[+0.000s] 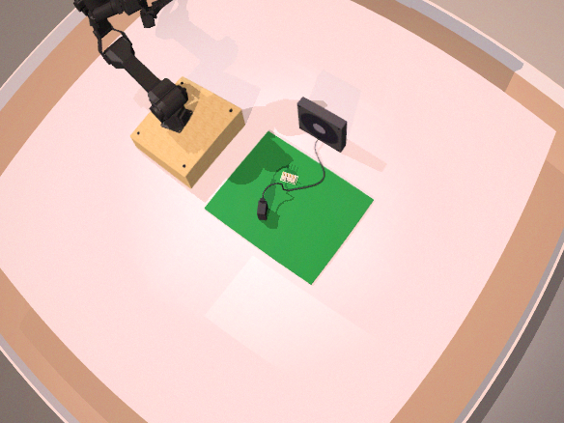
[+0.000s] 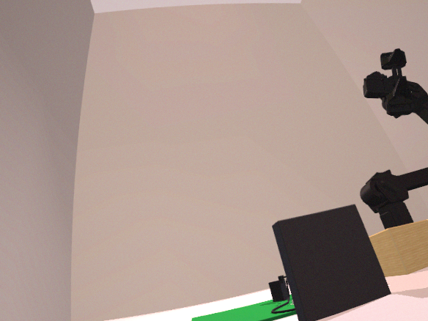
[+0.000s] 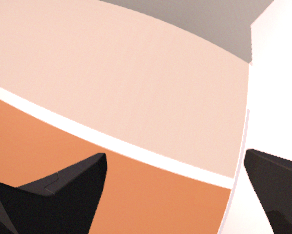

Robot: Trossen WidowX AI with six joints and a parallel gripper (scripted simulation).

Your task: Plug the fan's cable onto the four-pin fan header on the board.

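Now: gripper tip 33 cm short of the fan plug, 29 cm to the left of it and 39 cm above it. Also, from my gripper tip: green board (37 cm ahead, 25 cm to the right, 43 cm below); then four-pin header (35 cm ahead, 19 cm to the right, 42 cm below); then fan (37 cm ahead, 6 cm to the right, 36 cm below).
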